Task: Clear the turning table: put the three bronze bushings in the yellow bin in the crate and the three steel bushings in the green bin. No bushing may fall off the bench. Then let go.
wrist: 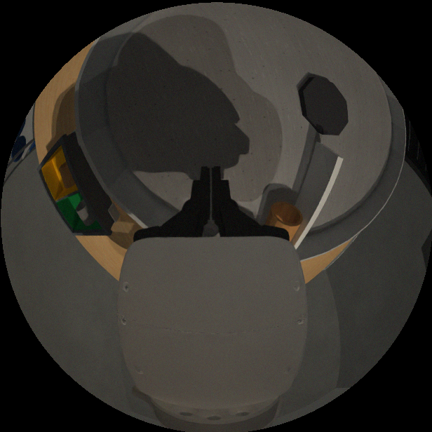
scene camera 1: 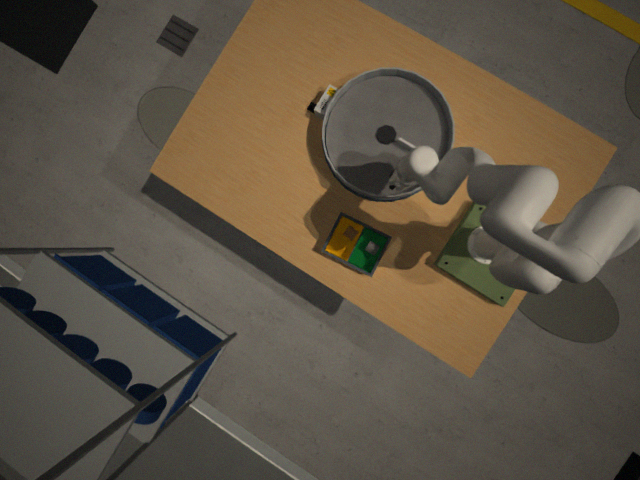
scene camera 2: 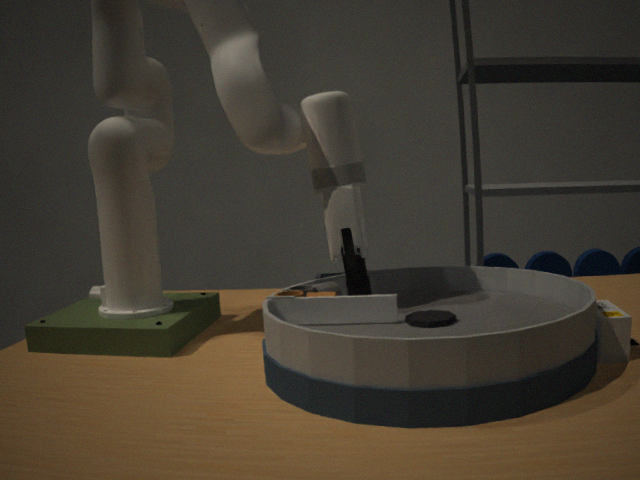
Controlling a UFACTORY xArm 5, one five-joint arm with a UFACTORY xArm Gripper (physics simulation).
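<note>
My gripper is shut and empty, its fingertips low inside the turning table, near its wall. A bronze bushing stands in the wrist view right of the fingers, beside the pale divider plate. In scene camera 2, orange parts of bushings show behind that plate, with a grey rounded part beside them. The gripper hides what else lies there. The crate's yellow bin holds a bronze bushing. Its green bin holds a steel bushing.
The divider plate runs from near the dark hub toward the raised rim. A small white box adjoins the turning table. The arm's green base plate is on the bench.
</note>
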